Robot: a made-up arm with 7 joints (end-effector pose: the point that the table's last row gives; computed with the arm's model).
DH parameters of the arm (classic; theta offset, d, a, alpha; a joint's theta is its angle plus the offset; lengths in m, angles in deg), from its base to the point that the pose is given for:
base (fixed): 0 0 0 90
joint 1: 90 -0.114 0 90
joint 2: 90 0 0 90
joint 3: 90 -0.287 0 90
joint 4: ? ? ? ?
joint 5: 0 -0.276 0 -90
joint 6: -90 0 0 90
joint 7: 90 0 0 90
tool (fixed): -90 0 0 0
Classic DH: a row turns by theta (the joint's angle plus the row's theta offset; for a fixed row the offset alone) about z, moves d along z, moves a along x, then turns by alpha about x.
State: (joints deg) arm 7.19 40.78 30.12 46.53 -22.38 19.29 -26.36
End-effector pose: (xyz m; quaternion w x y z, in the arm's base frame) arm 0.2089 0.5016 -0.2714 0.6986 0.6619 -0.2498 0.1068
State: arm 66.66 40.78 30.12 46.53 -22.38 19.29 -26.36
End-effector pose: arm 0.3399 0.5016 0.0420 0.4827 0.5218 -0.5634 0.4211
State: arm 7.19 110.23 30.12 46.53 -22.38 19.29 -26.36
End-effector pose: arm 0.1395 0.5267 0.2789 0.1925 0.9567 -0.2185 -0.0035
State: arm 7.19 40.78 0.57 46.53 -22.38 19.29 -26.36
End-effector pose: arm 0.2438 0.4270 -0.3319 0.7216 0.6269 -0.2545 -0.1468
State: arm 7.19 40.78 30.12 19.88 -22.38 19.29 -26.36
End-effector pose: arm 0.1285 0.5066 -0.3699 0.7920 0.5974 -0.0477 0.1169
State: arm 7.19 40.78 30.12 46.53 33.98 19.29 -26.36
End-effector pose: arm 0.2089 0.5016 -0.2714 0.7258 0.3536 -0.3629 0.4652
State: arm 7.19 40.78 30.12 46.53 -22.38 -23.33 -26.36
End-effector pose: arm 0.2089 0.5016 -0.2714 0.5523 0.6112 -0.5670 -0.0033
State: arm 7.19 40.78 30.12 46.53 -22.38 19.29 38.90
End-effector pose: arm 0.2089 0.5016 -0.2714 0.9453 0.1808 -0.2680 -0.0447
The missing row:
joint 4: 0 0 0 -90
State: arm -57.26 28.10 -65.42 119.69 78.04 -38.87 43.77
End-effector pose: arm -0.1440 -0.0075 -0.2111 0.4956 -0.6953 -0.3360 0.3976
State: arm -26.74 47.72 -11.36 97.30 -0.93 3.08 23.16
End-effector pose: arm 0.1455 0.2641 -0.3078 0.7848 -0.0345 -0.3813 -0.4874
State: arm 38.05 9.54 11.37 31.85 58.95 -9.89 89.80
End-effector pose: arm 0.4265 0.2287 -0.3132 0.3059 -0.5487 -0.7757 -0.0613
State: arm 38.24 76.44 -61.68 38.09 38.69 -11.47 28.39
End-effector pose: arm 0.2268 0.5690 -0.1573 0.8627 0.2255 -0.3568 -0.2787
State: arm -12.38 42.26 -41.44 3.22 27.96 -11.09 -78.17
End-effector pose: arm -0.0794 0.4847 -0.4159 0.5264 0.8293 -0.0924 -0.1633
